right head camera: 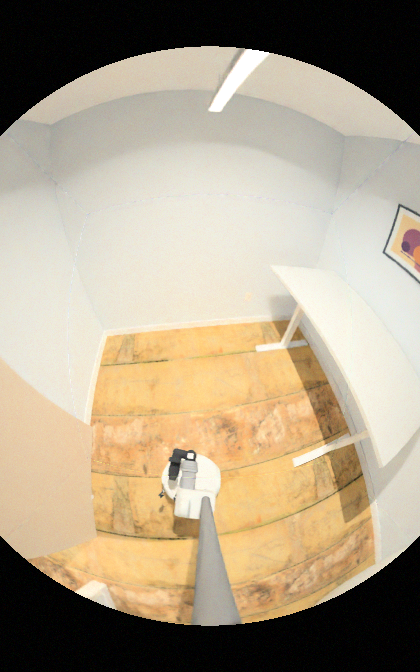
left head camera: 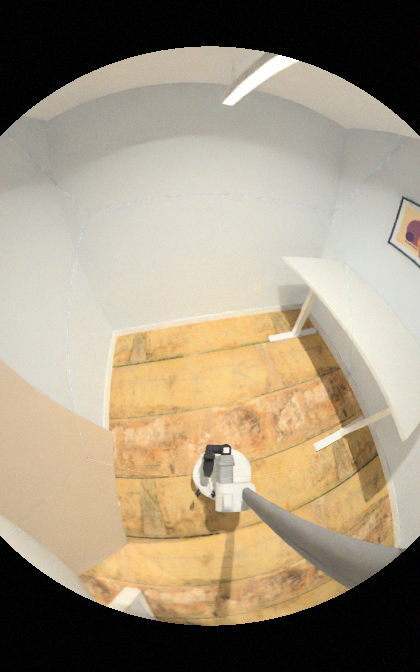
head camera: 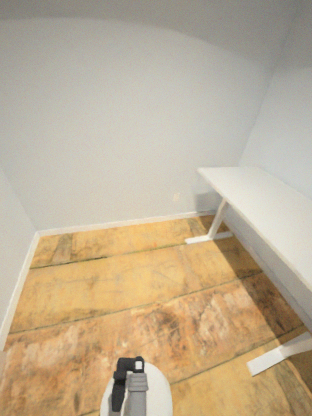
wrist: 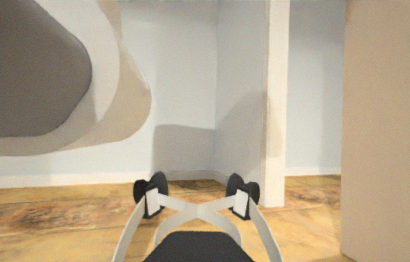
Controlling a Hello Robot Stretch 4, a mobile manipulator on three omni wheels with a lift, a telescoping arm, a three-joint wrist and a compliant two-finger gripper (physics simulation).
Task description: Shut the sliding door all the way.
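Places are measured from the robot's base along level axes (x back, y right, z up), in metres.
Where they show: gripper, fingertip midpoint: (wrist: 197,187).
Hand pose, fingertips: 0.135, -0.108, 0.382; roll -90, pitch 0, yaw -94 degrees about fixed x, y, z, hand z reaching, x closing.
Observation:
After its pixels a point has its place, as x, y, z.
A tall, flat tan panel, which looks like the sliding door (left head camera: 55,465) (right head camera: 45,470) (wrist: 377,130) @[0.656, -0.760, 0.460], stands upright at the left in both side head views and at the right edge of the wrist view. In the wrist view a white upright post (wrist: 275,110) @[1.388, -0.695, 0.589] stands to its left, and a gap between them shows wall and floor beyond. My gripper (wrist: 197,187) @[0.135, -0.108, 0.382] is open, with its two fingertips wide apart and no object between them. It is apart from the panel and the post. I cannot make out a handle on the panel.
A long white table (head camera: 265,210) @[-0.858, 0.827, 0.922] (left head camera: 355,315) (right head camera: 345,325) stands along the right wall, its feet reaching onto the plank floor. A dark rounded shape (wrist: 40,75) fills the upper left of the wrist view. A framed picture (left head camera: 411,232) (right head camera: 407,242) hangs on the right wall.

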